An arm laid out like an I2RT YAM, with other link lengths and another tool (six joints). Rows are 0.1 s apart.
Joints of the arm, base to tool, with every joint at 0 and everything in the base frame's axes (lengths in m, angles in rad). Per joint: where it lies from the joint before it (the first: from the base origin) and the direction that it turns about. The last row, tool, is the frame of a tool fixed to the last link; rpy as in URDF.
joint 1: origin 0.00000 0.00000 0.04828 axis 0 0 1
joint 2: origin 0.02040 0.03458 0.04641 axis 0 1 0
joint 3: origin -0.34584 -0.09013 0.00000 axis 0 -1 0
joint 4: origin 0.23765 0.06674 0.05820 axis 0 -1 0
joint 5: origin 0.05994 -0.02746 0.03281 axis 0 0 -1
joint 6: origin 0.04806 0.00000 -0.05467 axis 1 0 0
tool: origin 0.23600 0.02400 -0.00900 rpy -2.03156 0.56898 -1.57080
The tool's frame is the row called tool.
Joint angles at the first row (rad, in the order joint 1, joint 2, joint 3, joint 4, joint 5, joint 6):
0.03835 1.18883 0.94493 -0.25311 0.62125 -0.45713
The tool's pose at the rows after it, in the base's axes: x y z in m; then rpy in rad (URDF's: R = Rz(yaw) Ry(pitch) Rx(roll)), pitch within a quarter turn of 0, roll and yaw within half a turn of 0:
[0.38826, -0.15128, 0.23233, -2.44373, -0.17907, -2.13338]
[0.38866, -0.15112, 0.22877, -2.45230, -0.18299, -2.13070]
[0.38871, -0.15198, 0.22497, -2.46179, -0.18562, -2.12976]
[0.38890, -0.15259, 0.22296, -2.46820, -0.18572, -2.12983]
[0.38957, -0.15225, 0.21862, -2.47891, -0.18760, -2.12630]
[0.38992, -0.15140, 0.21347, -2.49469, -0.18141, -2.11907]
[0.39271, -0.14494, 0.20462, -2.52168, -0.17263, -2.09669]
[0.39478, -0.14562, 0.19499, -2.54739, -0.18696, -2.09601]
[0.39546, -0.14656, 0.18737, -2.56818, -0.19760, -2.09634]
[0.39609, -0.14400, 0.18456, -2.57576, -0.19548, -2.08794]
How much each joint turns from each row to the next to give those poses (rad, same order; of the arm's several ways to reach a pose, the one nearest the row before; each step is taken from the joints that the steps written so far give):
-0.00149 0.00306 -0.00307 0.00001 -0.00761 0.00002
-0.00160 0.00609 -0.00153 -0.00153 -0.00312 -0.00002
-0.00612 0.00616 -0.00153 -0.00152 -0.00613 -0.00001
-0.00456 0.00460 0.00152 -0.00310 -0.00456 0.00156
-0.00313 0.00768 -0.00152 -0.00148 -0.00615 0.00150
-0.01064 0.00614 -0.00001 -0.00614 -0.01984 0.00461
-0.00160 0.01380 0.00154 -0.01075 -0.02763 0.00920
-0.00003 0.02757 0.00457 -0.00767 0.00292 0.00307
-0.00153 0.01998 0.00310 -0.00770 0.00156 0.00306
0.00153 0.00308 -0.00153 -0.00153 -0.00765 0.00154

